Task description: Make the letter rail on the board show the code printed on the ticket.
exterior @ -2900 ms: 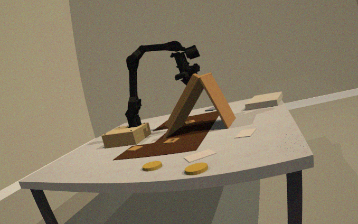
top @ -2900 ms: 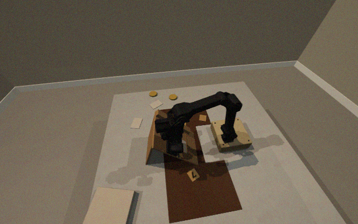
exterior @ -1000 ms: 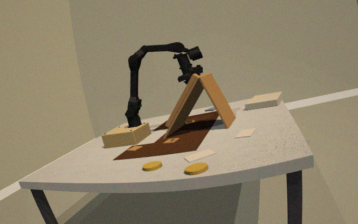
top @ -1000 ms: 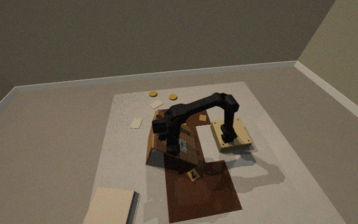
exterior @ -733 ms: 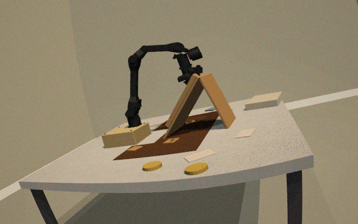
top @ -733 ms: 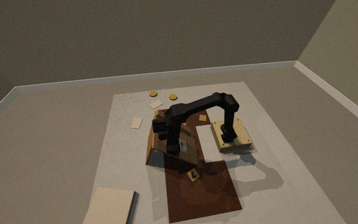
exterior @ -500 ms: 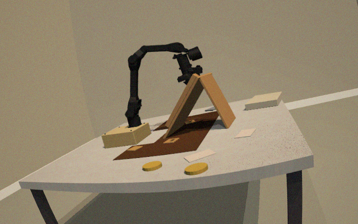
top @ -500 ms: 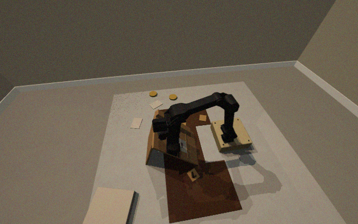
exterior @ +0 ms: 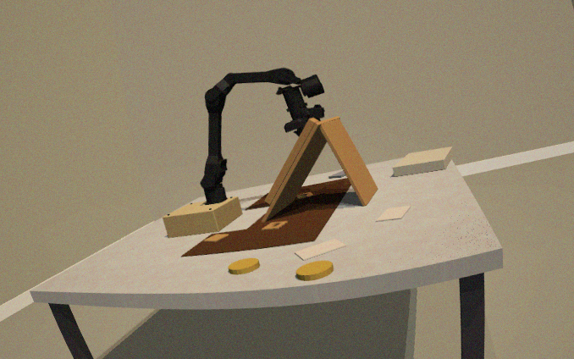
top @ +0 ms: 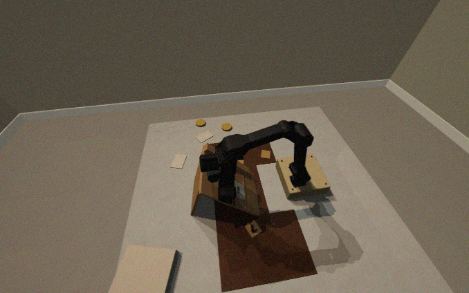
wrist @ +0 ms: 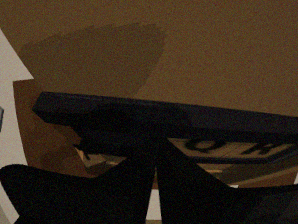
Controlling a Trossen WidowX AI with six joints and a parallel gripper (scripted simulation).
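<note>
Now: the white ticket 6 cm behind my gripper tip, 1 cm to the right of it and 7 cm below it. Also, from my gripper tip: flat beige box: 38 cm ahead, 28 cm to the left, 16 cm below; brown mat: 16 cm behind, 5 cm to the right, 18 cm below.
</note>
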